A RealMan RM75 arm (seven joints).
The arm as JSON. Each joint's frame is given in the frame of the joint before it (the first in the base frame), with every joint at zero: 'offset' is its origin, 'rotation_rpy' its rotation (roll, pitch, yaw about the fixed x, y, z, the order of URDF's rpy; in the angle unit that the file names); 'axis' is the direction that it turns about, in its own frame. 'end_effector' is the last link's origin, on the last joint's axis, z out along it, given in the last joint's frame.
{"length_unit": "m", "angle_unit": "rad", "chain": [
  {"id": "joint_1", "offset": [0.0, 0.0, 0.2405], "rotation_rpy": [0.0, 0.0, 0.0], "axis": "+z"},
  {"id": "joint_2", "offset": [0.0, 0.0, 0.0], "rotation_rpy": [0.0, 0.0, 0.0], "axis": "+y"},
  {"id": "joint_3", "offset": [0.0, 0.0, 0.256], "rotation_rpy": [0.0, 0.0, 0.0], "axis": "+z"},
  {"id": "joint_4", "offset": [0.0, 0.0, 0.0], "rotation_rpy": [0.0, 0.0, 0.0], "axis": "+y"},
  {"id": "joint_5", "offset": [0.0, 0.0, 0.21], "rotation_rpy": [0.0, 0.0, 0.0], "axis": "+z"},
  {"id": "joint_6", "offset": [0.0, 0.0, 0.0], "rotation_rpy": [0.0, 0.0, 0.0], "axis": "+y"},
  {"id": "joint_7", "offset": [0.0, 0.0, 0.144], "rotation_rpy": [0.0, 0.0, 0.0], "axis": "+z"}
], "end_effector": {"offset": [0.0, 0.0, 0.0], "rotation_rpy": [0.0, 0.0, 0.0]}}
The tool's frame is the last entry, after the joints.
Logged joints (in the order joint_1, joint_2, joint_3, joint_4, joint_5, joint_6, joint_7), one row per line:
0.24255, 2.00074, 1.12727, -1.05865, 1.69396, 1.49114, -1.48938
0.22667, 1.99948, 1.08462, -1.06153, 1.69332, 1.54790, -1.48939
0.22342, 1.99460, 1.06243, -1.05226, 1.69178, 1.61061, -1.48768
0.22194, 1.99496, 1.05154, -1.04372, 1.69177, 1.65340, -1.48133
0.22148, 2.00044, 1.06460, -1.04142, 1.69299, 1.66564, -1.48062
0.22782, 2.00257, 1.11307, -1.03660, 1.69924, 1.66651, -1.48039
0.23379, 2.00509, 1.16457, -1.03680, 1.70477, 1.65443, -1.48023
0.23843, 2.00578, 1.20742, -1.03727, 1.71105, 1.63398, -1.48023
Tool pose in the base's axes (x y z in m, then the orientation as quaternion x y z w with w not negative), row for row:
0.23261, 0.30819, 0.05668, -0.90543, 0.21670, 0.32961, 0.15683
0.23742, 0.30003, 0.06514, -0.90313, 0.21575, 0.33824, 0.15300
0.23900, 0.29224, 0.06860, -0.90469, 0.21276, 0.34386, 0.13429
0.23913, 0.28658, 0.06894, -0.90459, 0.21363, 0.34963, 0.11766
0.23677, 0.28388, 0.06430, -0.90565, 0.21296, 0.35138, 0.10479
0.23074, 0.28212, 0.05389, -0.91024, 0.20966, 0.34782, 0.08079
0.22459, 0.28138, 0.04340, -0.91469, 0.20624, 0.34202, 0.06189
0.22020, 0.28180, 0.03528, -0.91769, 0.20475, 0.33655, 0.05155
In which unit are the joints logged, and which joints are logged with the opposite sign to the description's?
The joints are logged in radians. Opposite sign: joint_3.
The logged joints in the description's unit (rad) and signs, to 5 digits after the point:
0.24255, 2.00074, -1.12727, -1.05865, 1.69396, 1.49114, -1.48938
0.22667, 1.99948, -1.08462, -1.06153, 1.69332, 1.54790, -1.48939
0.22342, 1.99460, -1.06243, -1.05226, 1.69178, 1.61061, -1.48768
0.22194, 1.99496, -1.05154, -1.04372, 1.69177, 1.65340, -1.48133
0.22148, 2.00044, -1.06460, -1.04142, 1.69299, 1.66564, -1.48062
0.22782, 2.00257, -1.11307, -1.03660, 1.69924, 1.66651, -1.48039
0.23379, 2.00509, -1.16457, -1.03680, 1.70477, 1.65443, -1.48023
0.23843, 2.00578, -1.20742, -1.03727, 1.71105, 1.63398, -1.48023

